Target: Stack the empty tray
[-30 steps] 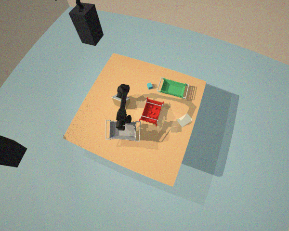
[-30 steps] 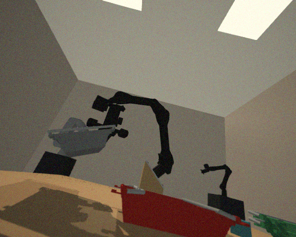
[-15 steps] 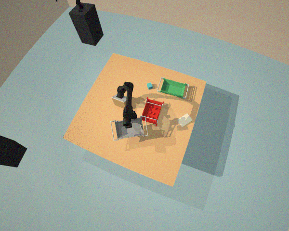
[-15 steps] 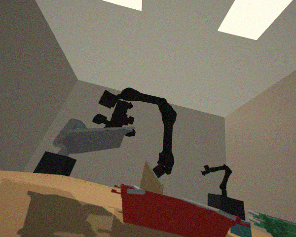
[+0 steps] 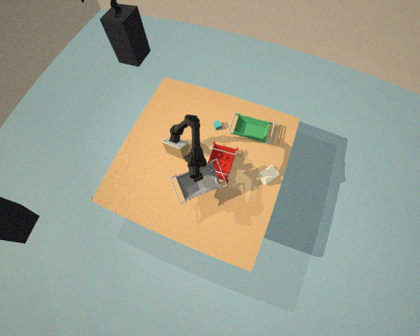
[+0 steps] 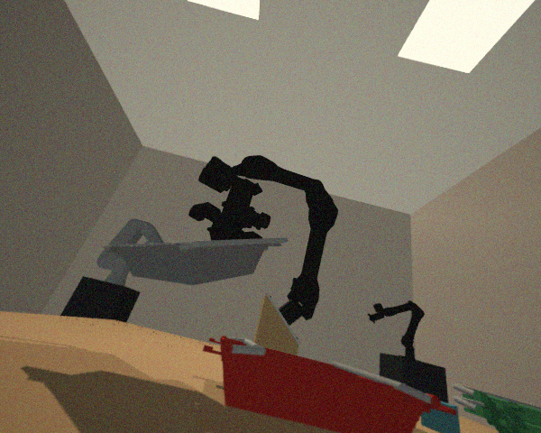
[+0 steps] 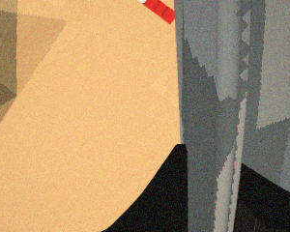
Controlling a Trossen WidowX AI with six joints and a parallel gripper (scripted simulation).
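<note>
My gripper tip is 60 mm short of the grey tray and 50 mm to the left of it. Round my gripper tip: teal block 500 mm to the left, 170 mm below, 30 mm behind; flat piece 480 mm ahead, 240 mm to the left, 190 mm below.
</note>
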